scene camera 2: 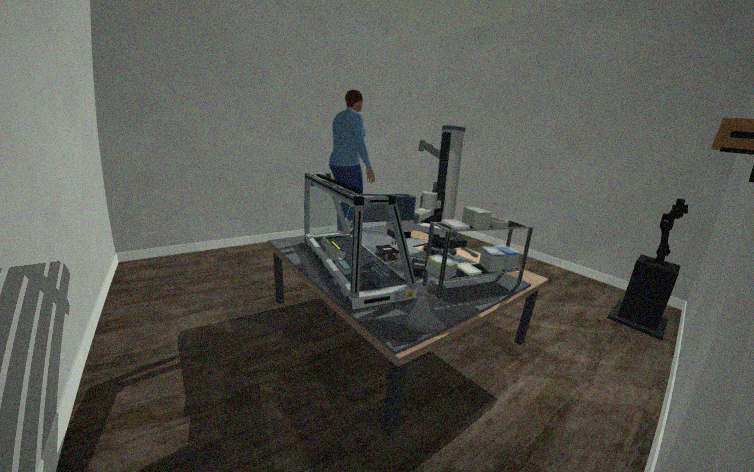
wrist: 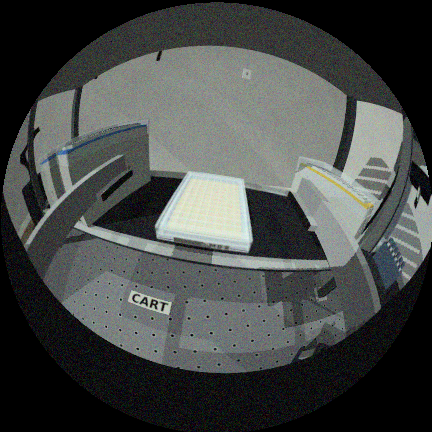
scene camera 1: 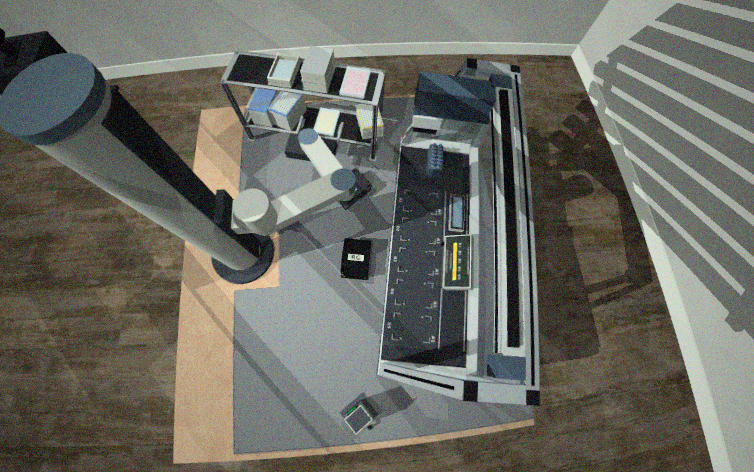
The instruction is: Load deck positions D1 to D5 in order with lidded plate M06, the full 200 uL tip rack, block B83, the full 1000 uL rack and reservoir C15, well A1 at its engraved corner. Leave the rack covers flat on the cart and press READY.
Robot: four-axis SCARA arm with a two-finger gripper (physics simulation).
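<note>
My gripper is open and empty, its fingers either side of a pale yellow lidded plate on the lower shelf of the cart. The plate's label is unreadable. In the wrist view, a blue-banded rack stands left and a yellow-banded rack right, both partly behind the fingers. A second blue-topped rack stands at the shelf's left end. The top shelf bears an open tray, a tall grey box and a pink-topped plate.
The framed instrument's deck has marked corner brackets. A panel with a yellow bar lies beside them. A black labelled box sits between arm and deck; a small device stands near the front. A person stands beyond the instrument.
</note>
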